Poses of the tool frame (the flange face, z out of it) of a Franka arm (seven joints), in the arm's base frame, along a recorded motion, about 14 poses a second.
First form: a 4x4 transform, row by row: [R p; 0 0 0 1], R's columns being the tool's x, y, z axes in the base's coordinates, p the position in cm. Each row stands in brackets.
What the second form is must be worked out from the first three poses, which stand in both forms.
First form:
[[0.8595 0.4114 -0.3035 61.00], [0.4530 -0.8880 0.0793 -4.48], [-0.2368 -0.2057 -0.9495 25.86], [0 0 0 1]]
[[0.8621 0.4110 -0.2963 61.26], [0.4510 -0.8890 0.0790 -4.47], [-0.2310 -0.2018 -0.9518 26.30], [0 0 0 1]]
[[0.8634 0.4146 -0.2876 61.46], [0.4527 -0.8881 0.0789 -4.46], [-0.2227 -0.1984 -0.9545 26.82], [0 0 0 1]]
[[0.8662 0.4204 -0.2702 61.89], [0.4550 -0.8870 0.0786 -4.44], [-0.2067 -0.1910 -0.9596 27.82], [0 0 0 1]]
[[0.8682 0.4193 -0.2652 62.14], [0.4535 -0.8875 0.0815 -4.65], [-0.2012 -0.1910 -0.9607 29.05], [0 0 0 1]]
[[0.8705 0.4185 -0.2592 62.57], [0.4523 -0.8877 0.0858 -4.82], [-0.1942 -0.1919 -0.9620 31.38], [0 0 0 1]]
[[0.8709 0.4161 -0.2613 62.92], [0.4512 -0.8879 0.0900 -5.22], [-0.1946 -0.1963 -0.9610 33.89], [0 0 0 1]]
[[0.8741 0.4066 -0.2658 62.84], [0.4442 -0.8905 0.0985 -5.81], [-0.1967 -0.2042 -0.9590 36.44], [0 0 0 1]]
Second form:
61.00 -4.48 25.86; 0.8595 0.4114 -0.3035; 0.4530 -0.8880 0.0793; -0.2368 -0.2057 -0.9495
61.26 -4.47 26.30; 0.8621 0.4110 -0.2963; 0.4510 -0.8890 0.0790; -0.2310 -0.2018 -0.9518
61.46 -4.46 26.82; 0.8634 0.4146 -0.2876; 0.4527 -0.8881 0.0789; -0.2227 -0.1984 -0.9545
61.89 -4.44 27.82; 0.8662 0.4204 -0.2702; 0.4550 -0.8870 0.0786; -0.2067 -0.1910 -0.9596
62.14 -4.65 29.05; 0.8682 0.4193 -0.2652; 0.4535 -0.8875 0.0815; -0.2012 -0.1910 -0.9607
62.57 -4.82 31.38; 0.8705 0.4185 -0.2592; 0.4523 -0.8877 0.0858; -0.1942 -0.1919 -0.9620
62.92 -5.22 33.89; 0.8709 0.4161 -0.2613; 0.4512 -0.8879 0.0900; -0.1946 -0.1963 -0.9610
62.84 -5.81 36.44; 0.8741 0.4066 -0.2658; 0.4442 -0.8905 0.0985; -0.1967 -0.2042 -0.9590

